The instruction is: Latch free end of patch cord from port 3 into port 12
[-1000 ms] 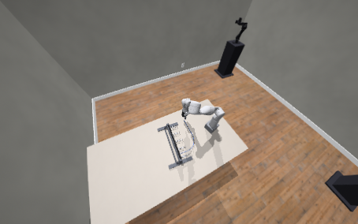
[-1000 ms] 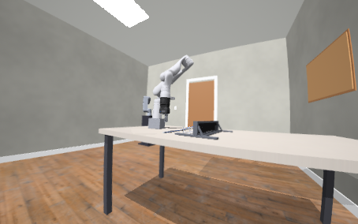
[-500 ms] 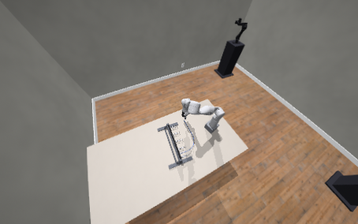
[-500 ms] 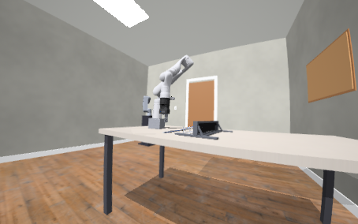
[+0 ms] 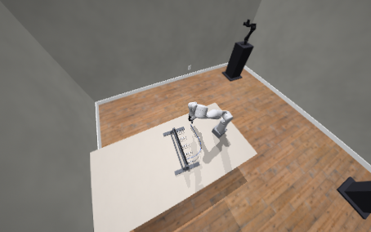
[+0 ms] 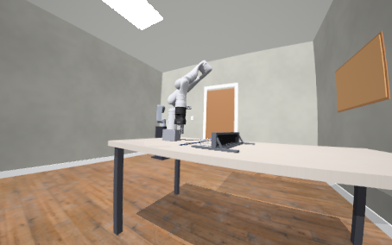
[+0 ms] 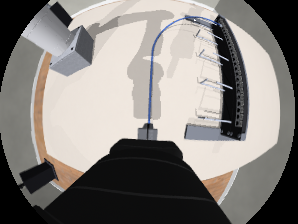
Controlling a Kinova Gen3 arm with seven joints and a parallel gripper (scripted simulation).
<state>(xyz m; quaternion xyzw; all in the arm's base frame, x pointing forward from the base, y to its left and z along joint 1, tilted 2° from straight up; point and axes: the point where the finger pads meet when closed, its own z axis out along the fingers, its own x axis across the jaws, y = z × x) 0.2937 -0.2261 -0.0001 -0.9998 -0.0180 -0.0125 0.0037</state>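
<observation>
Right now my hand is 9 cm above the plug and 2 cm to the left of it.
</observation>
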